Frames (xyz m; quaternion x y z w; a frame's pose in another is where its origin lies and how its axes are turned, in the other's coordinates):
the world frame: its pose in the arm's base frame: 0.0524 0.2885 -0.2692 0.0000 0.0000 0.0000 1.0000
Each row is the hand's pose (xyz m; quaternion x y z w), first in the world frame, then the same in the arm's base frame.
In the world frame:
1: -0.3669 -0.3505 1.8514 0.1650 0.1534 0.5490 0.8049
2: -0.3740 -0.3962 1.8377 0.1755 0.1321 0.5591 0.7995
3: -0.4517 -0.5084 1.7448 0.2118 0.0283 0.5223 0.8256
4: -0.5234 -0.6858 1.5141 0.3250 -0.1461 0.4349 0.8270
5: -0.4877 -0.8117 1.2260 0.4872 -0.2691 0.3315 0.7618
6: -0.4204 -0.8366 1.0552 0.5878 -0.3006 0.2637 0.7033
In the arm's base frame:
1: -0.3145 -0.0620 1.5822 0.1650 0.1534 0.5490 0.8049
2: -0.3216 -0.1077 1.5685 0.1755 0.1321 0.5591 0.7995
3: -0.3993 -0.2199 1.4756 0.2118 0.0283 0.5223 0.8256
4: -0.4710 -0.3973 1.2449 0.3250 -0.1461 0.4349 0.8270
5: -0.4353 -0.5232 0.9568 0.4872 -0.2691 0.3315 0.7618
6: -0.3680 -0.5481 0.7860 0.5878 -0.3006 0.2637 0.7033

